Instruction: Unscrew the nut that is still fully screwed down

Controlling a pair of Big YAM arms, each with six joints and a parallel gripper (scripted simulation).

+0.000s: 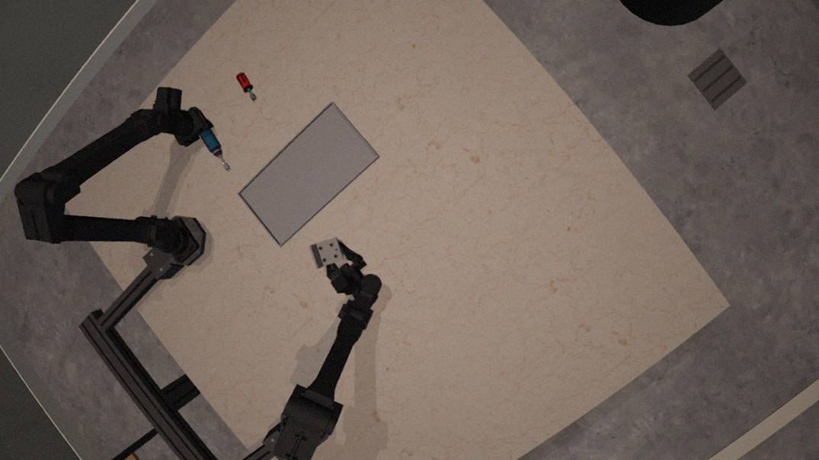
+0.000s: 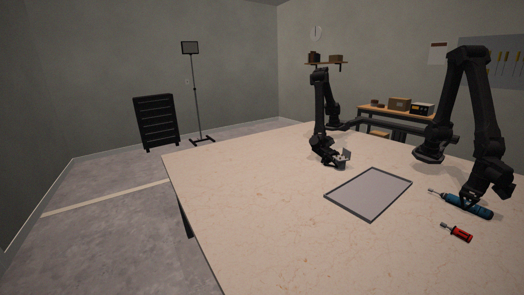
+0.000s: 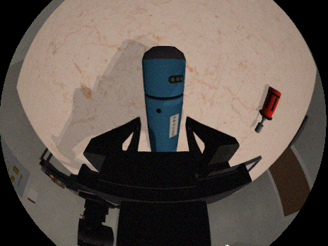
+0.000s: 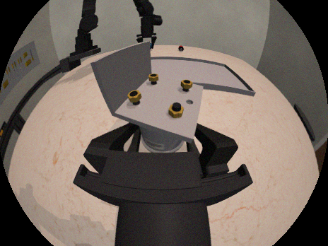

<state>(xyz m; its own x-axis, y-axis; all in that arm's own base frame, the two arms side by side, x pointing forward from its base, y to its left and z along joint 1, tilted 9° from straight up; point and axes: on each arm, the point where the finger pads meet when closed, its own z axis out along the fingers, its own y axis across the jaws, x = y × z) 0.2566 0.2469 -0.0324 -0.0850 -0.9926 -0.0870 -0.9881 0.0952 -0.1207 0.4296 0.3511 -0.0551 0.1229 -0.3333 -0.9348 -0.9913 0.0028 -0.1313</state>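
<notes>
My right hand is 1 cm below the joint module. From my right hand the other things lie so: flat grey tray (5 cm ahead, 24 cm to the left, 2 cm below); then red-handled screwdriver (5 cm ahead, 58 cm to the left, 1 cm below); then grey bracket (5 cm above).
</notes>
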